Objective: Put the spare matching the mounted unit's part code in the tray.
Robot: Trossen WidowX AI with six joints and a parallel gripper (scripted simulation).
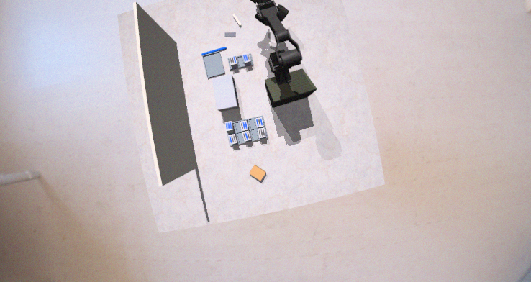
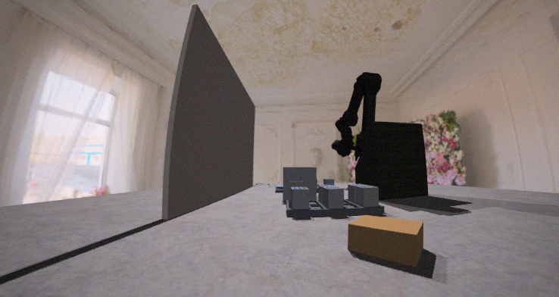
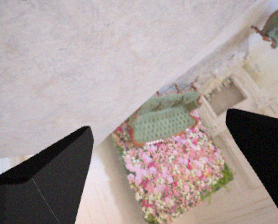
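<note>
Right now my gripper tip is 620 mm to the right of the grey spare block, 340 mm short of it and 110 mm above it. From my gripper tip the other things lie so: flat grey tray (360 mm ahead, 210 mm to the left, 150 mm below); then rack (230 mm to the left, 220 mm ahead, 150 mm below); then white bar (190 mm ahead, 140 mm below, 10 mm to the right).
</note>
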